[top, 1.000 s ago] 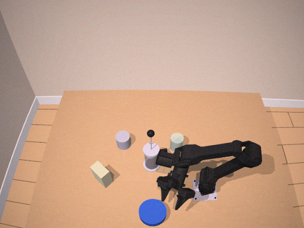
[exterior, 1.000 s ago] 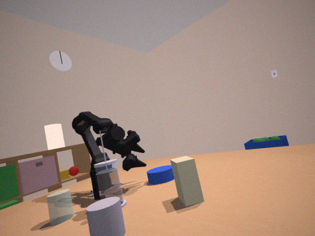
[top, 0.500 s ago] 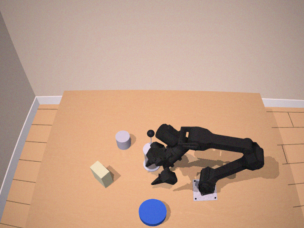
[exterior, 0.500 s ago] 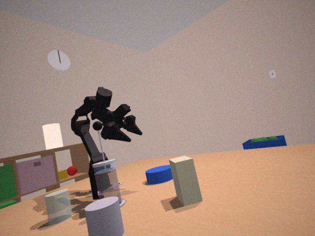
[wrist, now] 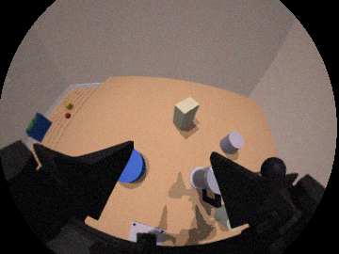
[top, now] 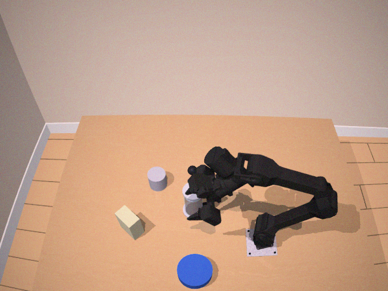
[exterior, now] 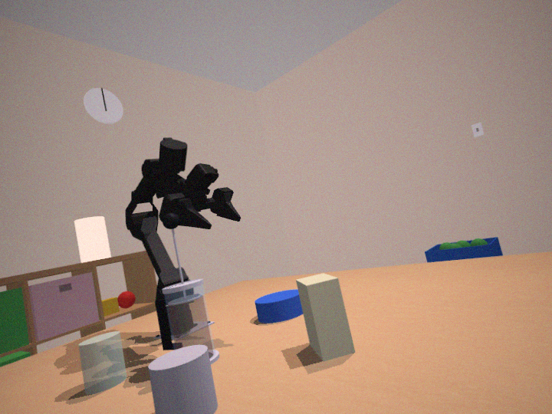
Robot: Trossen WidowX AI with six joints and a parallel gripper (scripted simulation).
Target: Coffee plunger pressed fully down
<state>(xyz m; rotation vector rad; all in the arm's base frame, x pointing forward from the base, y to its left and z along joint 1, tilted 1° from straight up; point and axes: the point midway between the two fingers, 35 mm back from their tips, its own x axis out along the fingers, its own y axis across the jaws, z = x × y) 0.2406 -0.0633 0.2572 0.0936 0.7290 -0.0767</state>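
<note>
My gripper tip is now 5 cm past the coffee press, 11 cm to the left of it and 11 cm above it. The rest, counted from my gripper tip: blue disc (14 cm to the left, 22 cm below); pale green cylinder (18 cm behind, 19 cm to the right, 20 cm below); lilac-grey cylinder (8 cm ahead, 26 cm to the right, 20 cm below).
</note>
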